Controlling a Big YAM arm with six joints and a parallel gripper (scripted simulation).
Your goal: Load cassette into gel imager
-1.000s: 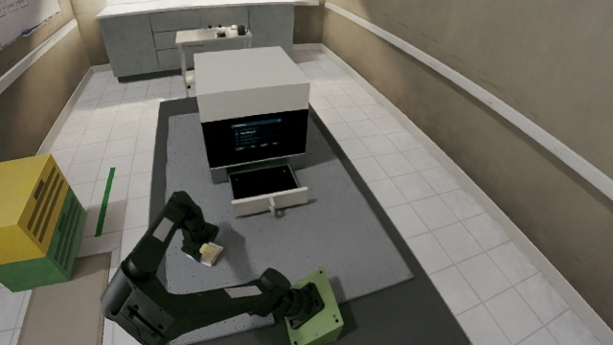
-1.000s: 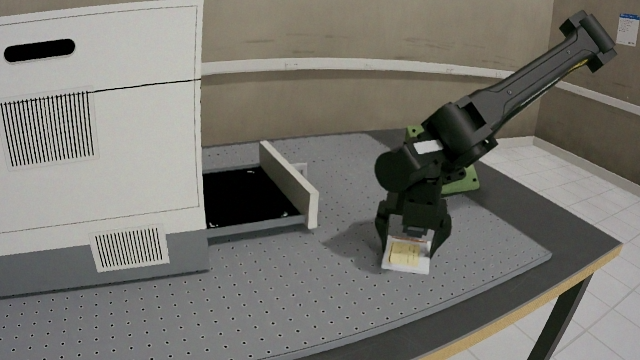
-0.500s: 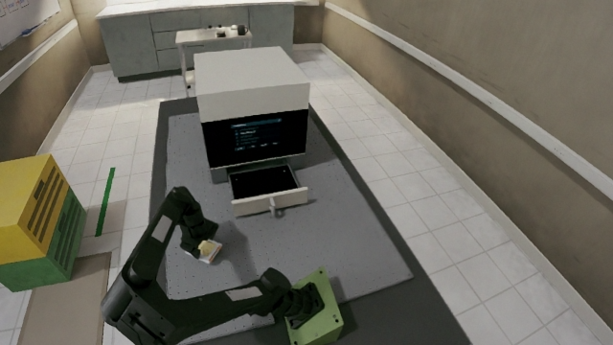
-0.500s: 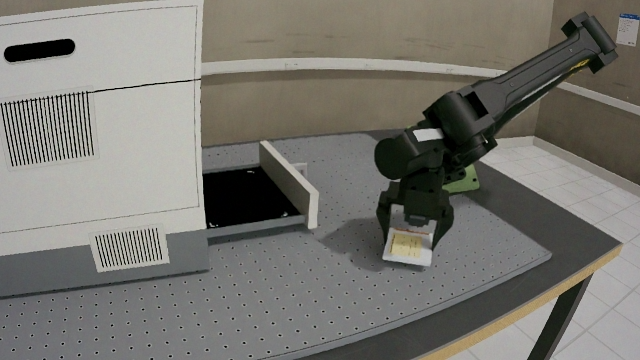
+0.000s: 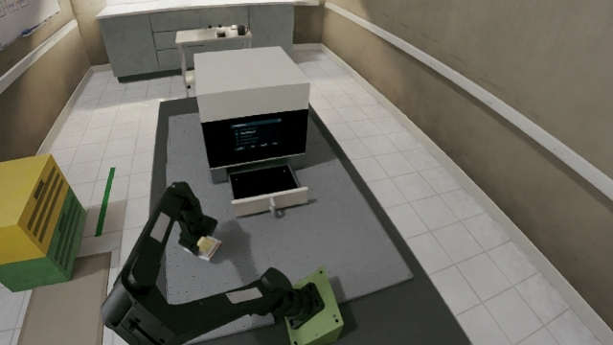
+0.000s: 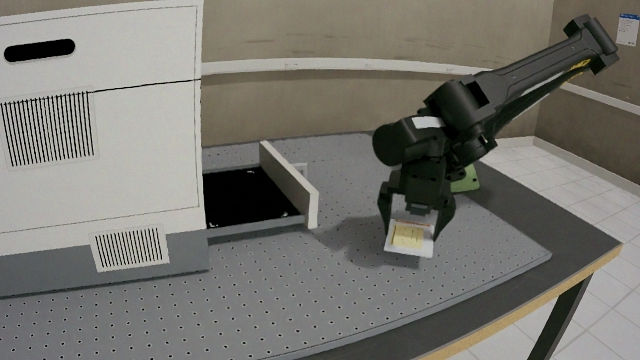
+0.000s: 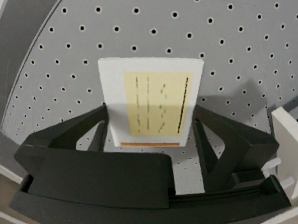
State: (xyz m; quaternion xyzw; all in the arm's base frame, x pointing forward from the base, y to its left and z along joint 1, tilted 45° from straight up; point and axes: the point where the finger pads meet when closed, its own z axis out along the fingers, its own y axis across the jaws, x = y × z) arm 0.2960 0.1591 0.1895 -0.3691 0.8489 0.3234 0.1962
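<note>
My hand is 23 cm short of the imager drawer and 27 cm to the left of it. From my hand the other things lie so: cassette: 1 cm to the right, 1 cm below.
</note>
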